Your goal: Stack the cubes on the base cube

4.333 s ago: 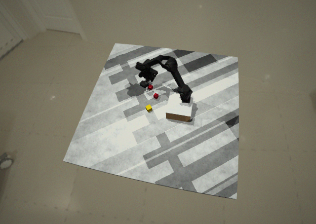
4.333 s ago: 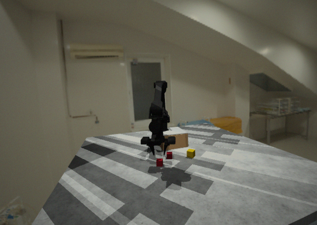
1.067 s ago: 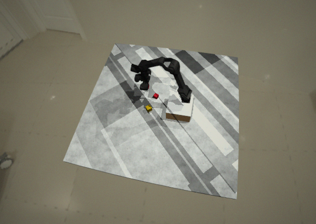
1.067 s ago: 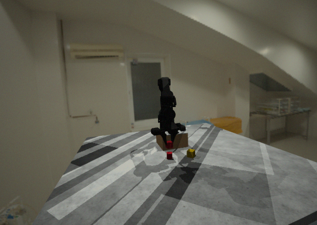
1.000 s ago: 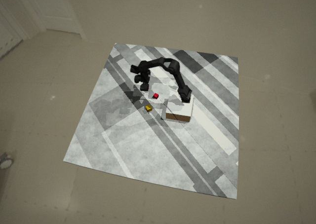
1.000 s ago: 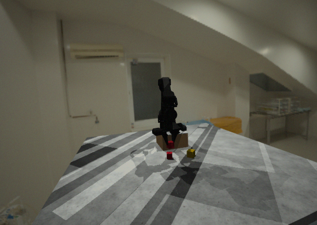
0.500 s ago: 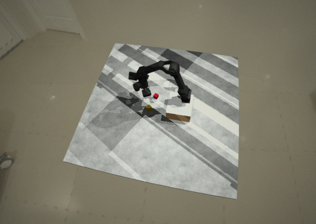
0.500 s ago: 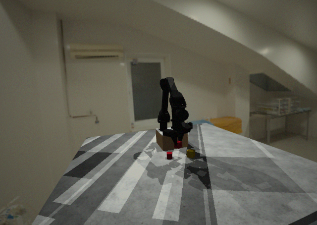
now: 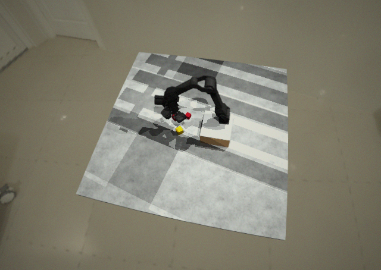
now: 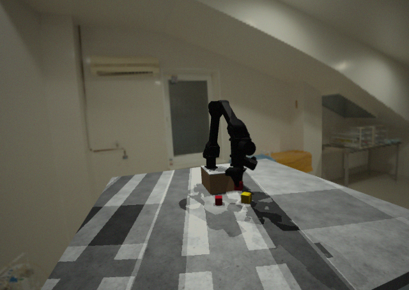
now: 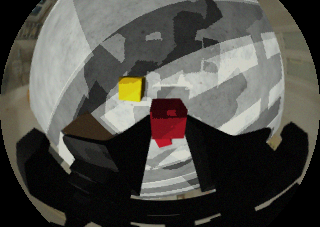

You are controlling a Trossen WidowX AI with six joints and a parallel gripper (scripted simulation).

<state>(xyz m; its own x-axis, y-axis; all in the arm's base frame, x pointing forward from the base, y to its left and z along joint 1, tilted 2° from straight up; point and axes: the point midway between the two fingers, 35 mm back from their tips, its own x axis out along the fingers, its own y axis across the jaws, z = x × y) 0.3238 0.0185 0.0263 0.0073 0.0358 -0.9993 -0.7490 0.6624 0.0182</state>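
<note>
The yellow base cube lies 80 mm below my gripper tip, 50 mm to the left of it and 30 mm behind it. Round my gripper tip: red cube (right at my gripper tip).
</note>
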